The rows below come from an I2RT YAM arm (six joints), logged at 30 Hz.
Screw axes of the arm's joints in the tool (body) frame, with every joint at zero. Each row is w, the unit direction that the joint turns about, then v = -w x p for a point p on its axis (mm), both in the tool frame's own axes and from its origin. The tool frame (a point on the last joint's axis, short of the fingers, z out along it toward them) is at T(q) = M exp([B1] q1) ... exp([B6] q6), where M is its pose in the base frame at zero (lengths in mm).
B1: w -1 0 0 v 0.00 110.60 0.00
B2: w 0 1 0 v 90.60 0.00 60.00
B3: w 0 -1 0 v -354.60 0.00 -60.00
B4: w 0 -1 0 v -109.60 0.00 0.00
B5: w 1 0 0 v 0.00 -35.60 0.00
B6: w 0 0 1 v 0.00 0.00 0.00
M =
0 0 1 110.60
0 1 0 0.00
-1 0 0 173.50
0 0 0 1
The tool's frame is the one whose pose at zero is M.
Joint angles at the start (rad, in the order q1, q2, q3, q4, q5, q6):
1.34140, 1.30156, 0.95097, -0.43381, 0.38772, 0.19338
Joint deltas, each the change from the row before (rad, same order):
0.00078, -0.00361, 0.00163, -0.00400, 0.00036, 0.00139
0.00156, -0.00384, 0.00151, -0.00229, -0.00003, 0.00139
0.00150, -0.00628, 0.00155, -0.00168, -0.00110, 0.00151
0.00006, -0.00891, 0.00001, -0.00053, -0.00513, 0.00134
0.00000, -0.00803, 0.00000, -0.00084, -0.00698, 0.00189
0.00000, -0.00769, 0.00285, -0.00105, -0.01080, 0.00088
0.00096, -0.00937, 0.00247, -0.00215, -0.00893, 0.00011
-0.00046, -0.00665, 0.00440, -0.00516, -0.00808, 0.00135
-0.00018, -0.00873, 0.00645, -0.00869, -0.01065, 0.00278
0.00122, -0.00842, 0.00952, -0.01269, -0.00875, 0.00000
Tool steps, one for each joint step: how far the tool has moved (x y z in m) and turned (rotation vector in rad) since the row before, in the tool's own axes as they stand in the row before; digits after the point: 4 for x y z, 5 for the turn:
-0.0004, -0.0002, -0.0013, -0.00045, -0.00129, 0.00135
-0.0005, 0.0000, -0.0014, -0.00175, -0.00297, 0.00153
-0.0008, -0.0002, -0.0021, -0.00332, -0.00555, 0.00286
-0.0007, -0.0006, -0.0024, -0.00661, -0.00662, 0.00445
-0.0006, -0.0005, -0.0022, -0.00817, -0.00516, 0.00455
-0.0014, -0.0003, -0.0025, -0.01235, -0.00651, 0.00431
-0.0013, -0.0003, -0.0030, -0.01130, -0.00718, 0.00291
-0.0014, -0.0005, -0.0024, -0.00867, -0.00376, 0.00367
-0.0018, -0.0005, -0.0034, -0.01153, -0.00381, 0.00507
-0.0022, -0.0003, -0.0039, -0.01053, -0.00314, 0.00095

